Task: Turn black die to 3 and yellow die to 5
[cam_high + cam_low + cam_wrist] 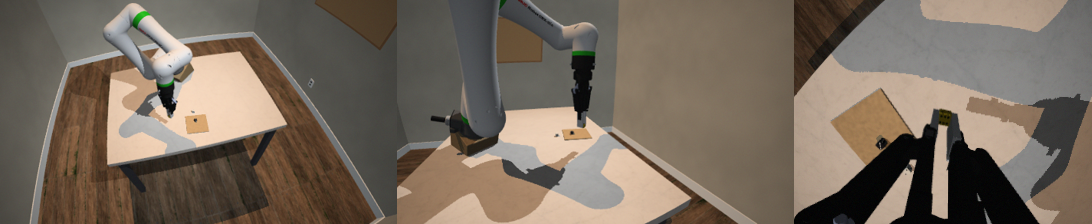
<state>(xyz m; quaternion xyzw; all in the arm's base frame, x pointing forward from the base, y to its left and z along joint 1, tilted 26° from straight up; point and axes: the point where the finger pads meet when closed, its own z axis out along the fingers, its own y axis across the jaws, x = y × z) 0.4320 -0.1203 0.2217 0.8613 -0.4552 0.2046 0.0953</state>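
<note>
The yellow die lies 3 cm below my hand and 1 cm to the right of it. Round my hand: tan mat: 15 cm to the left, 13 cm below, 5 cm ahead; then white die: 17 cm to the left, 13 cm below, 5 cm behind; then black die: 16 cm to the left, 12 cm below, 3 cm ahead.
</note>
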